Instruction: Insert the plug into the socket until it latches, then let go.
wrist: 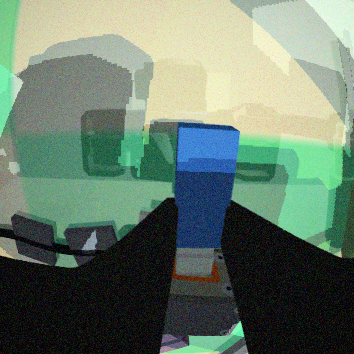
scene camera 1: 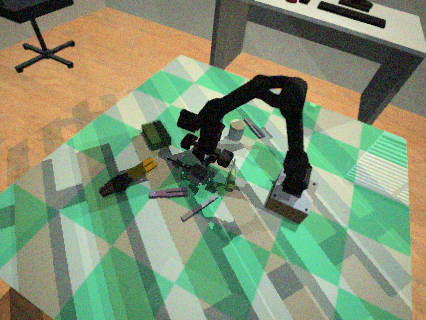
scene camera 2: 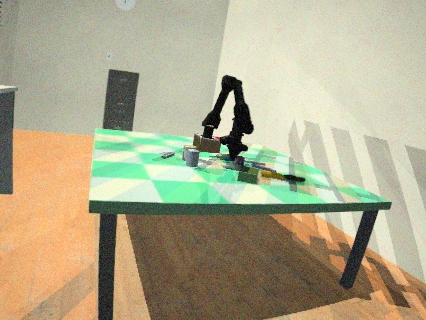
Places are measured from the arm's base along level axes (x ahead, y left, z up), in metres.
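Pixels of known places: gripper, fingertip midpoint: (wrist: 197, 207) (scene camera 1: 205, 164) (scene camera 2: 231, 160); arm's base, origin of the base link: (scene camera 1: 293, 187) (scene camera 2: 207, 137).
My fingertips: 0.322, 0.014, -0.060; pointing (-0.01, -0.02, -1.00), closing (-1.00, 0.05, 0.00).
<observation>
Ahead of a thing's pixels: the offset from my fingertips to its top centre, as dx, dy, dz. "spot": to the spot under its first point.
The plug {+0.000, -0.002, +0.012} (wrist: 204, 205) is a blue block with a pale grey front part. My gripper (wrist: 197, 207) (scene camera 1: 206, 161) (scene camera 2: 233, 157) is shut on it, with one black finger on each side, low over the table. The socket's orange rim {spot: -0.011, +0.034, +0.005} (wrist: 217, 272) shows below the plug in the wrist view, on a grey housing {+0.007, +0.046, +0.025} (wrist: 224, 289) with small dark screws. The plug's pale front part is at the orange rim and lines up with it. How deep it sits, and whether it is latched, cannot be seen. In scene camera 1 the dark housing (scene camera 1: 198, 173) is directly beside the fingertips.
A green block {+0.243, -0.041, +0.020} (scene camera 1: 156, 135) (scene camera 2: 248, 174), a yellow-handled tool {+0.212, +0.176, +0.000} (scene camera 1: 136, 172), a purple item {+0.060, +0.167, -0.008} (scene camera 1: 169, 193), a grey bar {-0.061, +0.163, -0.010} (scene camera 1: 199, 208) and a green bottle {-0.108, -0.017, +0.007} (scene camera 1: 231, 180) lie around the gripper. A pale cylinder {-0.041, -0.219, +0.050} (scene camera 1: 236, 130) stands behind. A black cable {spot: +0.078, +0.037, -0.015} (wrist: 60, 248) runs left in the wrist view.
</observation>
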